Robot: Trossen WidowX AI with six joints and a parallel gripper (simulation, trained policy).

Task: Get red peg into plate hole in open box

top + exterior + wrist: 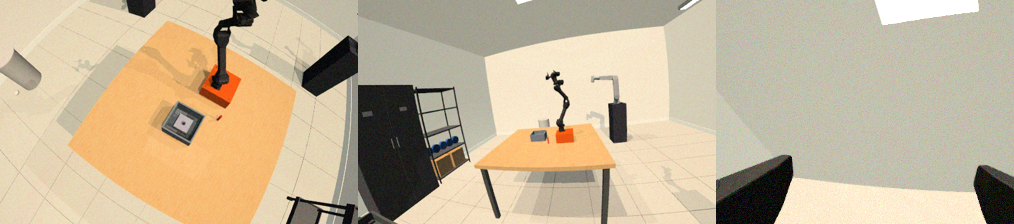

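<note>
Now: gripper tip 83 cm above the red peg, 22 cm to the right of it and 11 cm short of it. Also, from my gripper tip: grey box 84 cm below, 25 cm ahead, 4 cm to the left; then pale plate 83 cm below, 25 cm ahead, 4 cm to the left.
</note>
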